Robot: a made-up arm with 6 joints. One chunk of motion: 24 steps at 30 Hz.
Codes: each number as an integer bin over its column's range. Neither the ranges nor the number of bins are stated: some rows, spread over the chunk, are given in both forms.
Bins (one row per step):
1: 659 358 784 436 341 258
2: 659 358 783 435 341 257
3: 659 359 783 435 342 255
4: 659 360 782 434 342 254
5: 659 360 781 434 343 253
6: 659 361 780 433 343 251
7: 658 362 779 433 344 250
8: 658 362 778 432 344 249
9: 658 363 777 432 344 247
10: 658 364 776 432 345 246
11: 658 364 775 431 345 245
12: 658 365 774 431 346 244
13: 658 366 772 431 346 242
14: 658 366 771 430 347 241
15: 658 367 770 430 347 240
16: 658 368 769 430 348 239
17: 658 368 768 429 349 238
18: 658 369 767 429 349 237
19: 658 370 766 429 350 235
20: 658 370 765 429 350 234
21: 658 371 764 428 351 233
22: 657 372 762 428 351 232
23: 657 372 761 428 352 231
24: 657 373 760 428 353 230
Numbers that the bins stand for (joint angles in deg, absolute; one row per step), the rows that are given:
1: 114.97 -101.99 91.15 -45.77 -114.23 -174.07
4: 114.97 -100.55 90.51 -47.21 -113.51 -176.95
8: 114.25 -99.11 89.23 -48.65 -112.07 -180.55
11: 114.25 -97.67 88.26 -49.37 -111.35 -183.44
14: 114.25 -96.22 86.98 -50.09 -109.91 -186.32
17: 114.25 -94.78 86.02 -50.82 -108.47 -188.48
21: 114.25 -92.62 84.74 -51.54 -107.03 -192.09
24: 113.53 -91.18 83.46 -51.54 -105.58 -194.25
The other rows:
2: 114.97 -101.99 90.83 -46.49 -114.23 -174.79
3: 114.97 -101.27 90.83 -46.49 -113.51 -176.23
5: 114.97 -100.55 90.19 -47.21 -112.79 -177.67
6: 114.97 -99.83 89.87 -47.93 -112.79 -179.11
7: 114.25 -99.11 89.55 -47.93 -112.07 -179.83
9: 114.25 -98.39 88.91 -48.65 -112.07 -181.99
10: 114.25 -97.67 88.59 -48.65 -111.35 -182.72
12: 114.25 -96.95 87.94 -49.37 -110.63 -184.16
13: 114.25 -96.22 87.30 -49.37 -110.63 -185.60
15: 114.25 -95.50 86.66 -50.09 -109.91 -187.04
16: 114.25 -94.78 86.34 -50.09 -109.19 -187.76
18: 114.25 -94.06 85.70 -50.82 -108.47 -189.20
19: 114.25 -93.34 85.38 -50.82 -107.75 -190.64
20: 114.25 -93.34 85.06 -50.82 -107.75 -191.36
22: 113.53 -91.90 84.10 -51.54 -107.03 -192.81
23: 113.53 -91.90 83.78 -51.54 -106.31 -193.53

